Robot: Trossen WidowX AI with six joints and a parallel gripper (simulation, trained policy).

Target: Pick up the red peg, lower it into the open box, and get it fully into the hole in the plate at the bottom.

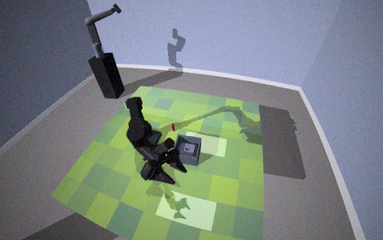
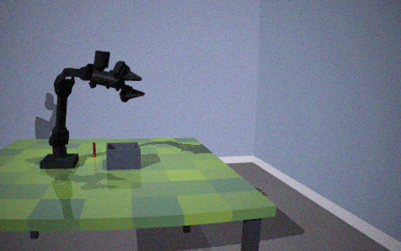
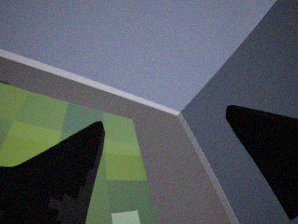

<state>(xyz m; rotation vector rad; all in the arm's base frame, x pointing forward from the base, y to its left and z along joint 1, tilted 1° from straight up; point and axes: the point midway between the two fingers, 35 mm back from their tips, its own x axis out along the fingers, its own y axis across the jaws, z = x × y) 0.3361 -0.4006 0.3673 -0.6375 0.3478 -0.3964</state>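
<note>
My gripper tip is 52 cm to the right of the red peg, 35 cm above it and 18 cm past it. The rest, counted from my gripper tip: grey box (36 cm below, 33 cm to the left, 5 cm behind).
</note>
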